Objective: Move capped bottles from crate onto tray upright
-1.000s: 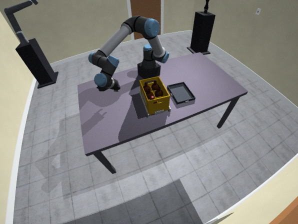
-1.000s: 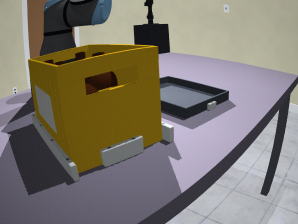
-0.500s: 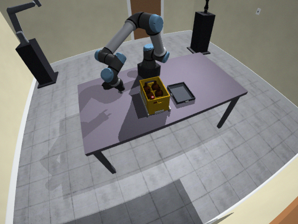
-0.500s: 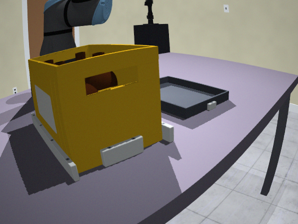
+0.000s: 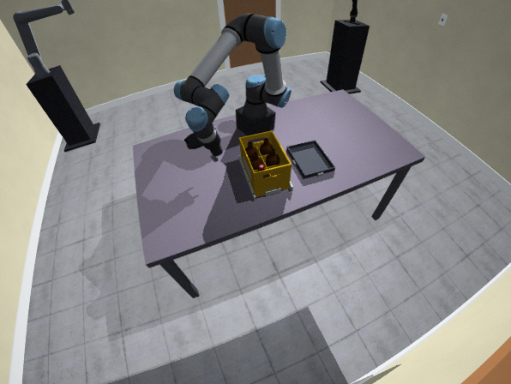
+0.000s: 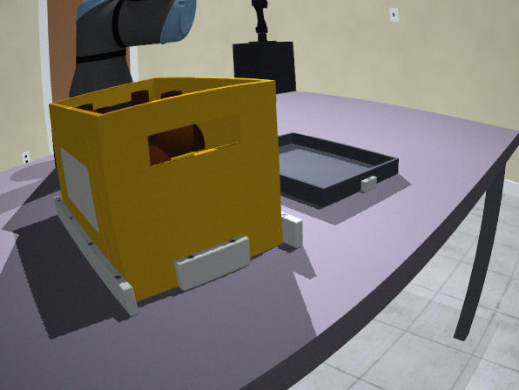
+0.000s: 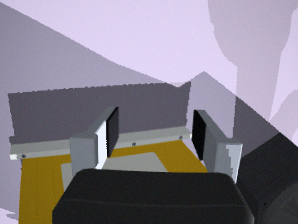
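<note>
The yellow crate is 24 cm to the left of my hand, 15 cm below it and 1 cm behind it. The rest, counted from my hand: dark tray (53 cm to the left, 22 cm below, 3 cm behind).
</note>
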